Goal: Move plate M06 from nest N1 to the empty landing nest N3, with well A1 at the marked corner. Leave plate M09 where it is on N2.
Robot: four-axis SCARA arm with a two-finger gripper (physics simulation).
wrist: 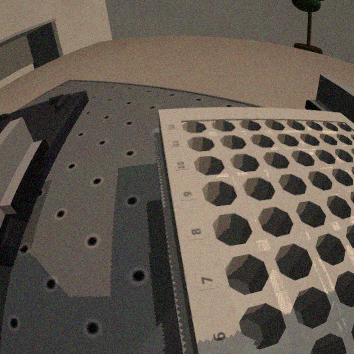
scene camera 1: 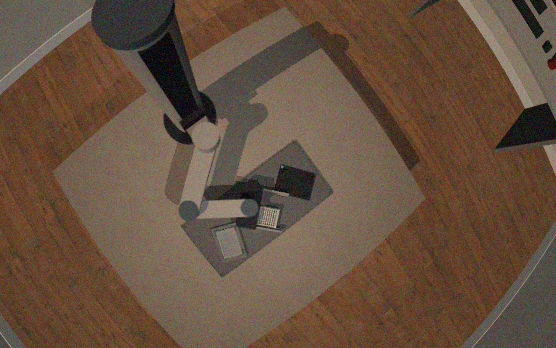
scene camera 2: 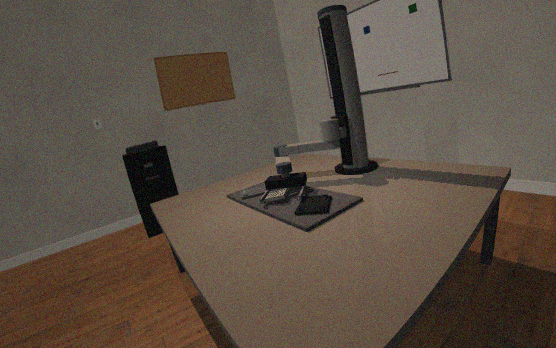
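Note:
A pale plate with large round wells (scene camera 1: pixel 268 216) (scene camera 2: pixel 276 194) (wrist: pixel 276 186) lies below the gripper, partly hidden by its body. My gripper (scene camera 1: pixel 272 210) (scene camera 2: pixel 283 194) is open, one finger on each side of this plate; the plate lies nearer one finger, and a wide gap shows on the other side. In scene camera 1, a pale-topped, finely patterned rectangle in a grey frame (scene camera 1: pixel 228 241) lies at one end of the mat. A black, nest-like rectangle (scene camera 1: pixel 295 181) (scene camera 2: pixel 314 205), a pale dot at its corner, lies at the other end. Labels M06, M09, N1, N2 and N3 cannot be read.
The dark grey perforated mat (scene camera 1: pixel 220 265) (scene camera 2: pixel 307 224) (wrist: pixel 97 215) carries these things on the table (scene camera 1: pixel 350 220) (scene camera 2: pixel 280 270). The arm's column (scene camera 1: pixel 170 70) (scene camera 2: pixel 350 100) stands behind it. The arm's shadow darkens part of the mat.

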